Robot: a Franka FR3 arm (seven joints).
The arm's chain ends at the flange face. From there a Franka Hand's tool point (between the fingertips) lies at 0.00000 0.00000 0.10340 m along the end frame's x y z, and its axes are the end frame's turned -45 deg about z.
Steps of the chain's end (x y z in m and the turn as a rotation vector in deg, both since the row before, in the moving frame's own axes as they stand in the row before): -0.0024, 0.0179, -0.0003, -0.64, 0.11, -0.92; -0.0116, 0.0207, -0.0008, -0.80, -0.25, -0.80; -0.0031, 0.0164, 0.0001, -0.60, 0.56, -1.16; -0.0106, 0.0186, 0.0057, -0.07, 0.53, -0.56; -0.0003, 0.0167, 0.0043, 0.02, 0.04, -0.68; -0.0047, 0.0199, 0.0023, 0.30, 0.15, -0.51; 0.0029, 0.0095, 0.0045, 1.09, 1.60, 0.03
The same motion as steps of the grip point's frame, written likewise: -0.0150, 0.0119, -0.0003, -0.53, -0.37, -0.92; -0.0242, 0.0071, -0.0008, -0.39, -0.74, -0.80; -0.0138, 0.0109, 0.0001, -0.82, -0.03, -1.16; -0.0201, 0.0064, 0.0057, -0.42, 0.33, -0.56; -0.0119, 0.0116, 0.0043, -0.01, 0.04, -0.68; -0.0168, 0.0106, 0.0023, 0.11, 0.32, -0.51; -0.0012, 0.0094, 0.0044, -0.36, 1.90, 0.03
